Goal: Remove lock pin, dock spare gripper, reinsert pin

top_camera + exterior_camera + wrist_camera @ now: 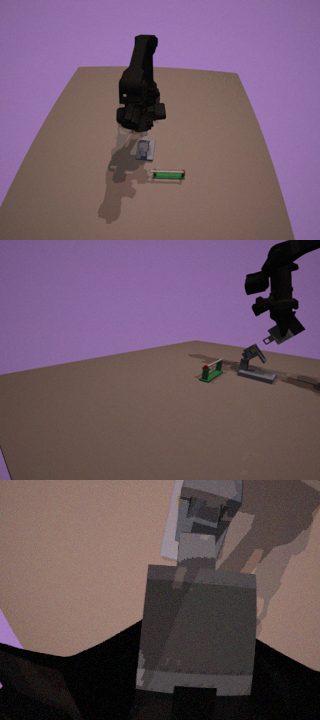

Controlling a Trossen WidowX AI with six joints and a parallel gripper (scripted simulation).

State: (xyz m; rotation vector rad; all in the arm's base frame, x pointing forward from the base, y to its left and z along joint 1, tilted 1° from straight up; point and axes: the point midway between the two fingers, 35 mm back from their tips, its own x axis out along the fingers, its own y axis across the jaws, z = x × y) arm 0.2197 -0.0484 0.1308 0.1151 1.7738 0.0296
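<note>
The grey mount is 7 cm ahead of my gripper tip, 1 cm to the right of it and 10 cm below it. From my gripper tip the other things lie so: green cradle 19 cm ahead, 9 cm to the left, 13 cm below; spare gripper 1 cm ahead, 1 cm above.
</note>
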